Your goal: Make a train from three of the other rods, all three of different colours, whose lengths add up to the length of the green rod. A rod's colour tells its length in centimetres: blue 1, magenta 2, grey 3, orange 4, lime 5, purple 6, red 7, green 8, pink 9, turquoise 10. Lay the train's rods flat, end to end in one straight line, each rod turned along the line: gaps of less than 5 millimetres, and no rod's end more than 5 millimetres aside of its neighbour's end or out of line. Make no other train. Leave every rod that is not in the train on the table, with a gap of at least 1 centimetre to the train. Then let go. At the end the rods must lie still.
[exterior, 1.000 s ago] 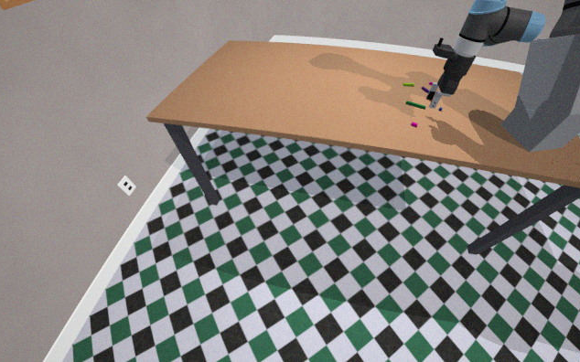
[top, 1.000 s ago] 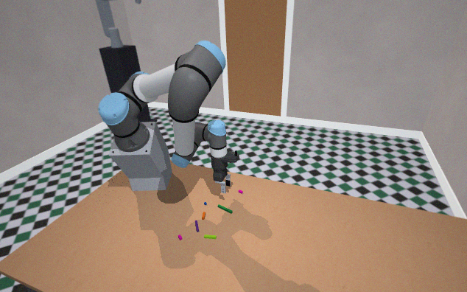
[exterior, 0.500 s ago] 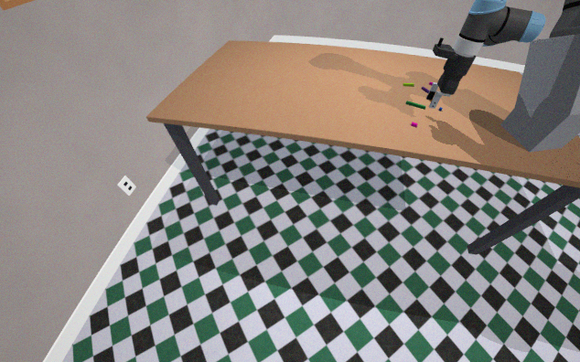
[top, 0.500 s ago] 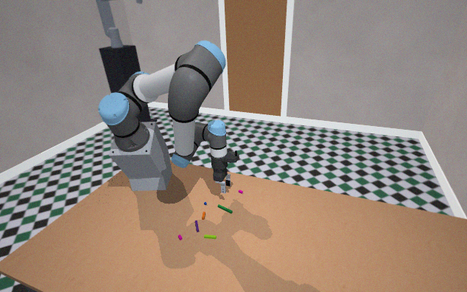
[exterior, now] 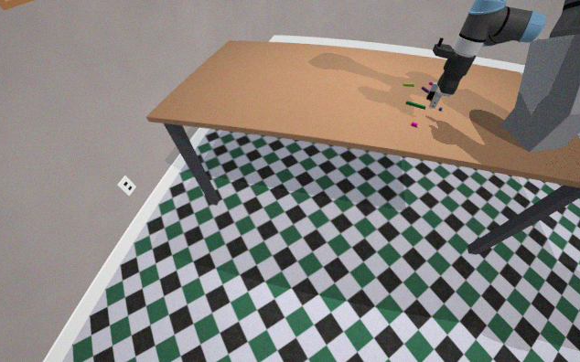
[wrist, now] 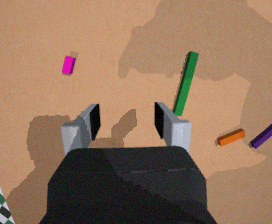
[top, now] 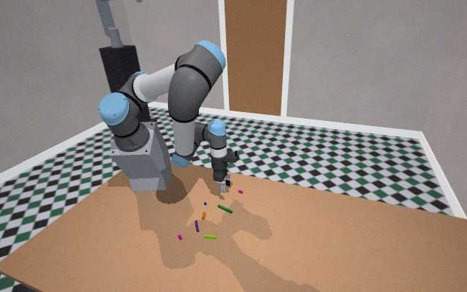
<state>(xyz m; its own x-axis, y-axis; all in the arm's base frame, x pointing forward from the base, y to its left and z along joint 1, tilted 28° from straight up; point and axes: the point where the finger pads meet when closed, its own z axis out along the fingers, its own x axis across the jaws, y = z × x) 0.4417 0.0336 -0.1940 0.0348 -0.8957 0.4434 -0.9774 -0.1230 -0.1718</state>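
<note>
My gripper is now 8 cm past the blue rod, 7 cm to the left of it and 7 cm above it. Round my hand: purple rod: 4 cm behind, 21 cm to the right, 7 cm below; then green rod: 2 cm ahead, 7 cm to the right, 7 cm below; then orange rod: 5 cm behind, 15 cm to the right, 7 cm below.
</note>
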